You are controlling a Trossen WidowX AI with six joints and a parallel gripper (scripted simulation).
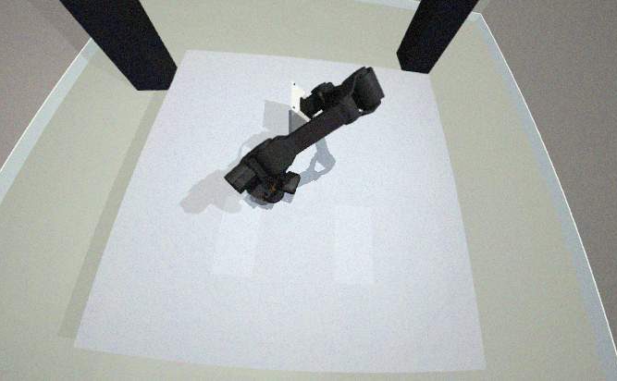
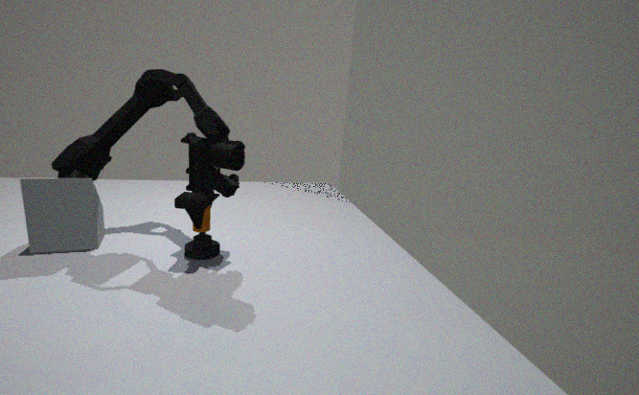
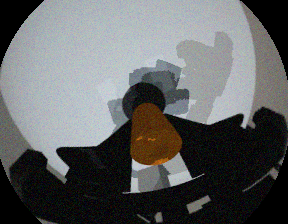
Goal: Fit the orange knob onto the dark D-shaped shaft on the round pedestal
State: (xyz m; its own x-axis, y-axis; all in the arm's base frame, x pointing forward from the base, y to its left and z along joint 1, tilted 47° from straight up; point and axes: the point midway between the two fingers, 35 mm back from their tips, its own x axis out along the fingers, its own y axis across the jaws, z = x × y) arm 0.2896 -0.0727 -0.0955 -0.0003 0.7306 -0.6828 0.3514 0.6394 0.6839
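Right now my gripper tip is 2 cm below the orange knob. From my gripper tip the other things lie so: round black pedestal: 4 cm below.
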